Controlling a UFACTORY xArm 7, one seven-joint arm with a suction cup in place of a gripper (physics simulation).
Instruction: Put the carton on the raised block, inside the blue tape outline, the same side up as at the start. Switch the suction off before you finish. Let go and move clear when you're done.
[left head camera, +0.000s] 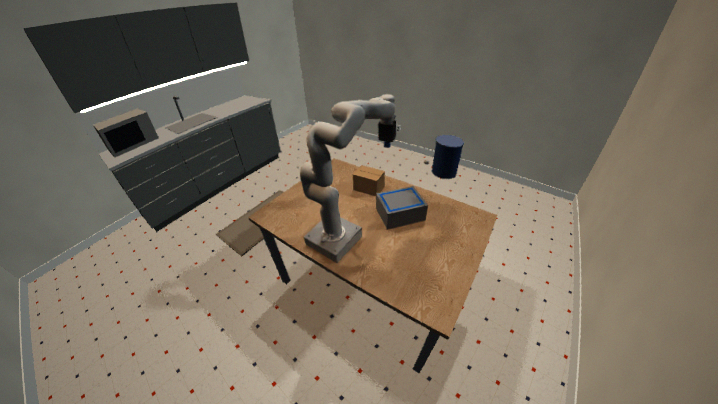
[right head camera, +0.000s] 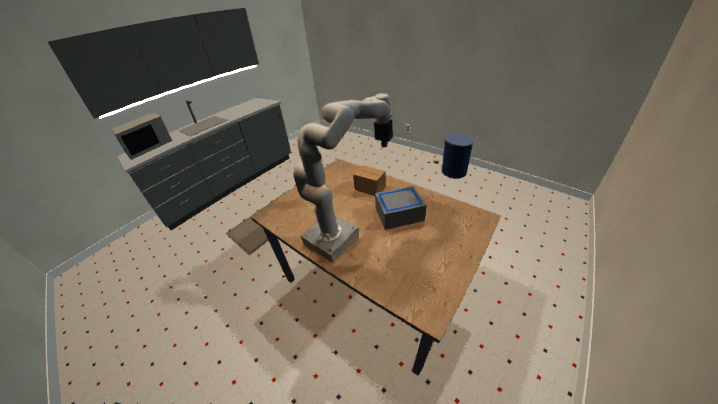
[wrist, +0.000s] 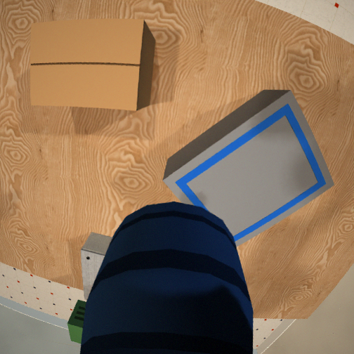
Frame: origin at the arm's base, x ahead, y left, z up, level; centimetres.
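Seen in the pictures: end effector, tool point: (left head camera: 386, 146) (right head camera: 384, 145); arm's base, origin of the base link: (left head camera: 333, 233) (right head camera: 330, 233).
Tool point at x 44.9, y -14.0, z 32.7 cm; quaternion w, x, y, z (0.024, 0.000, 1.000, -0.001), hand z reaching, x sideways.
Observation:
Pixels of each thing's top centre, then the offset from my tool point to it. "spot": a spot on its surface instead. Level surfaces: height alone.
- brown carton, middle of its top: (right head camera: 369, 172) (left head camera: 368, 172) dx +9.0, dy +15.1, dz -26.6 cm
- grey raised block, middle of its top: (right head camera: 400, 198) (left head camera: 401, 199) dx -9.6, dy -13.1, dz -27.5 cm
- blue tape outline, surface spot: (right head camera: 385, 209) (left head camera: 388, 209) spot: dx -21.2, dy -8.6, dz -27.7 cm
- table, its level: dz -39.6 cm
The brown carton (left head camera: 368, 180) (right head camera: 369, 180) (wrist: 86, 65) stands on the wooden table, beside the raised block and apart from it. Its top shows a dark seam in the wrist view. The grey raised block (left head camera: 405, 217) (right head camera: 404, 218) (wrist: 220, 135) has a blue tape outline (left head camera: 386, 209) (right head camera: 385, 209) (wrist: 230, 149) on its top, and nothing stands inside the part of the outline that shows. My suction cup (left head camera: 387, 144) (right head camera: 384, 143) (wrist: 174, 207) hangs high above the table with nothing on it, well above the carton and block. In the wrist view it hides the near corner of the block.
The arm's grey base plate (left head camera: 321, 244) (right head camera: 318, 243) (wrist: 93, 265) is fixed near the front edge of the table (left head camera: 416, 261) (right head camera: 411, 261) (wrist: 125, 160). A blue barrel (left head camera: 446, 156) (right head camera: 456, 156) stands on the floor behind the table. A green object (wrist: 76, 322) shows low in the wrist view.

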